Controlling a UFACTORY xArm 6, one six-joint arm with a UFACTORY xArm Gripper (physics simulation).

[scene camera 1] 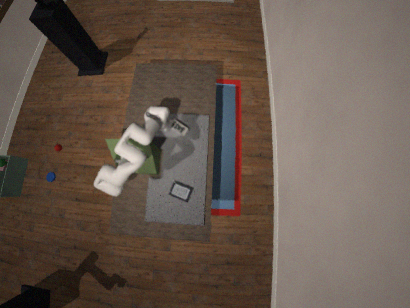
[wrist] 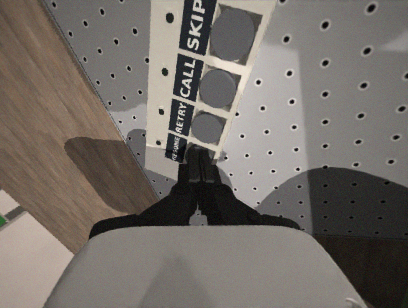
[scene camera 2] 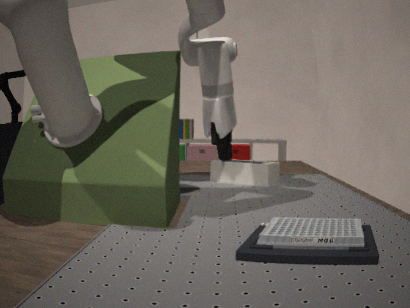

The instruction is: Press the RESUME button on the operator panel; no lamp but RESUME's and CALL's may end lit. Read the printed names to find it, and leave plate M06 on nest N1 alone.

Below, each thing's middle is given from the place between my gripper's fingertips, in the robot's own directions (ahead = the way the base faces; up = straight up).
Right now my hand is 5 cm short of the cream operator panel [scene camera 2: 266,174], 1 cm to the left of it and 3 cm above it. Also, from my hand: plate M06 [scene camera 2: 288,233]: 9 cm ahead, 54 cm to the right, 4 cm below; then dark nest [scene camera 2: 244,253]: 9 cm ahead, 54 cm to the right, 5 cm below.
